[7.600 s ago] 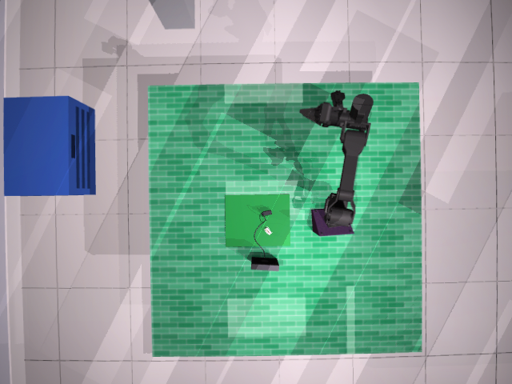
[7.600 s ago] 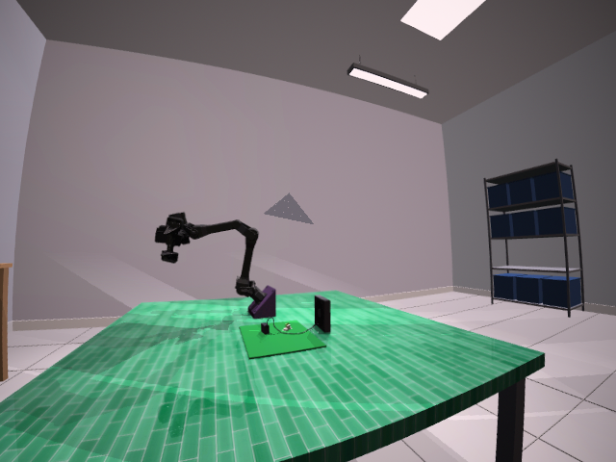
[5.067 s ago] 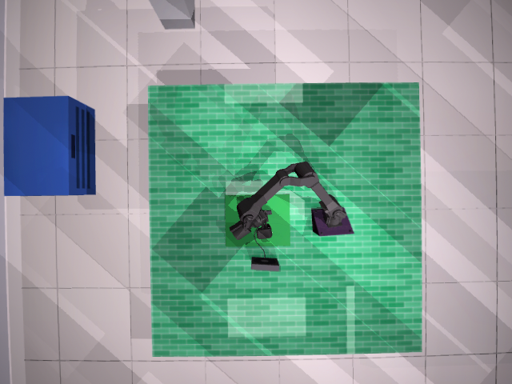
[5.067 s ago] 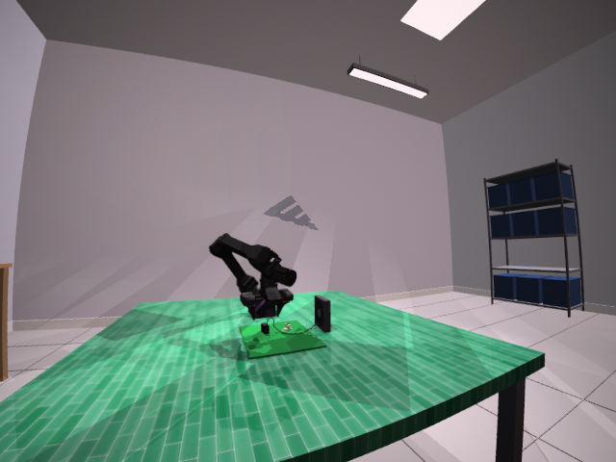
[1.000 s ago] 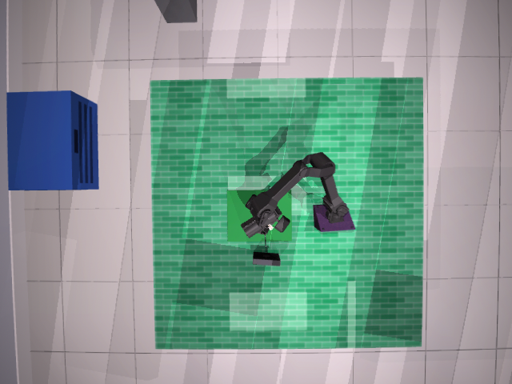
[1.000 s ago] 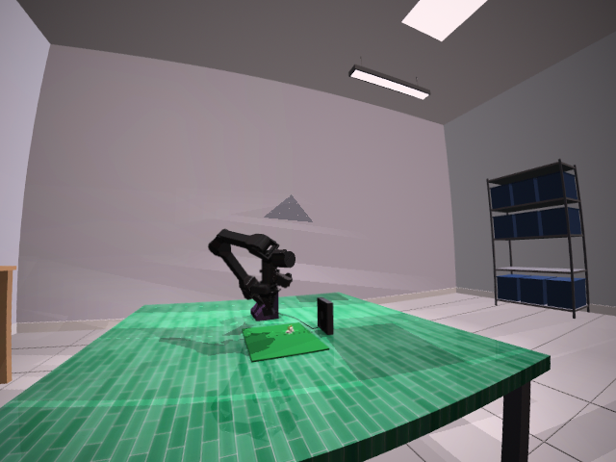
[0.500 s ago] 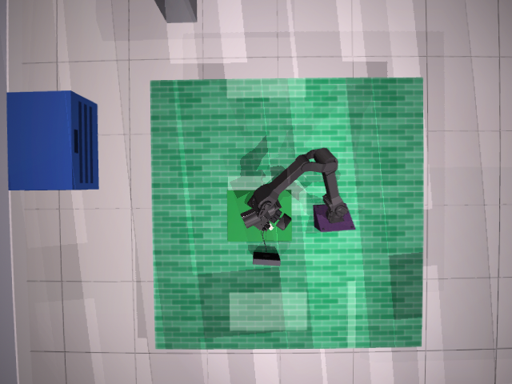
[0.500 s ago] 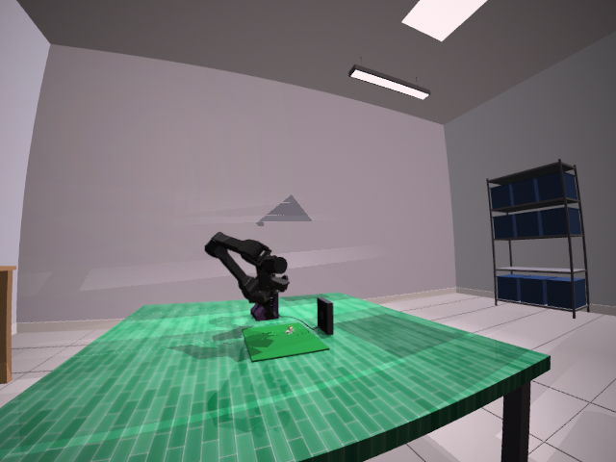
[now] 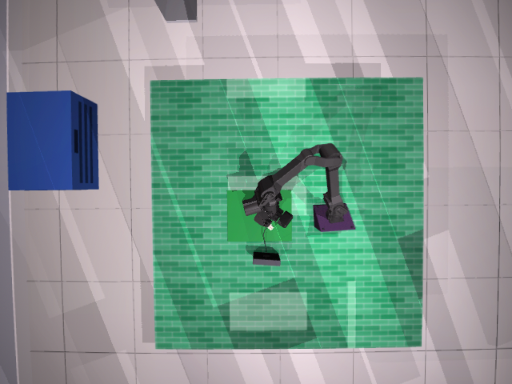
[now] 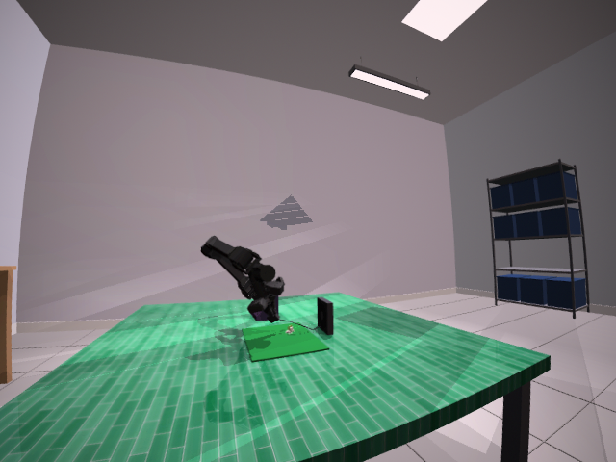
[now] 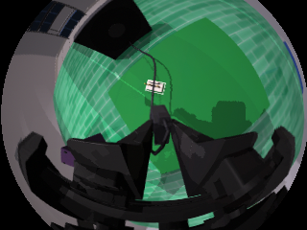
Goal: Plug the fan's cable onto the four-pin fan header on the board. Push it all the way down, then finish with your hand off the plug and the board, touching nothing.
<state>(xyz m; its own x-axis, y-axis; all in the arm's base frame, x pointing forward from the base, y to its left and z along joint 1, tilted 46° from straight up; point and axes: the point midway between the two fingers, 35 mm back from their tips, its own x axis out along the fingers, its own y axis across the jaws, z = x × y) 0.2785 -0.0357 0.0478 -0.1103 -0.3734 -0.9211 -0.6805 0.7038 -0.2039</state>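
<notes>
Now: the green board 6 cm ahead of my gripper tip and 8 cm below it. Round my gripper tip: dark plug: 1 cm behind, 1 cm below; then black fan: 5 cm ahead, 19 cm to the left, 1 cm below; then fan header: 2 cm ahead, 6 cm to the left, 7 cm below.
</notes>
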